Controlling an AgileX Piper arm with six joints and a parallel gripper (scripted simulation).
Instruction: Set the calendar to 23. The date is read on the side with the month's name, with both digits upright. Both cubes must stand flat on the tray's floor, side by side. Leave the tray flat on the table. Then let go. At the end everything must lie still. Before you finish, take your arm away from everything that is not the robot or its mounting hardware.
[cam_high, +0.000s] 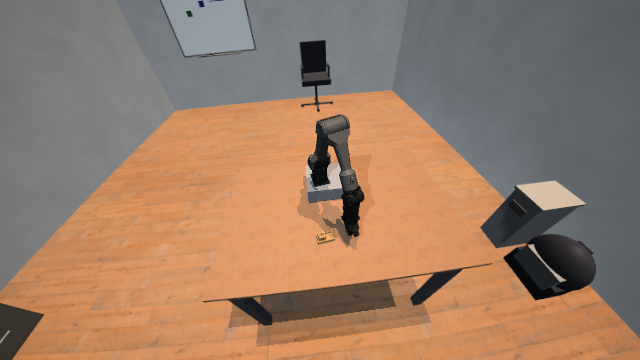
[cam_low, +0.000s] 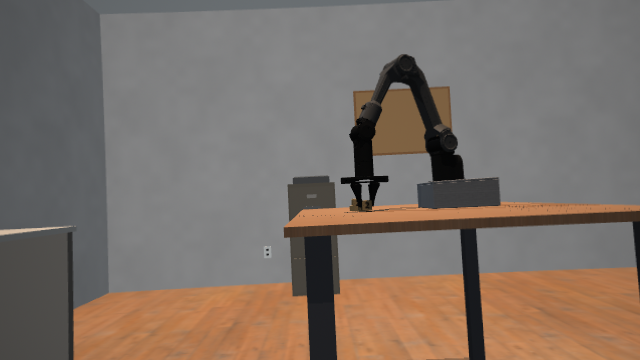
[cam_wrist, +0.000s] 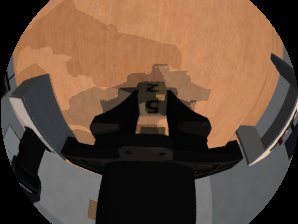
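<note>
Right now the tan calendar cube is 120 mm to the right of my hand and 10 mm above it. From my hand the other things lie so: tan calendar tray 110 mm to the right, 10 mm below.
</note>
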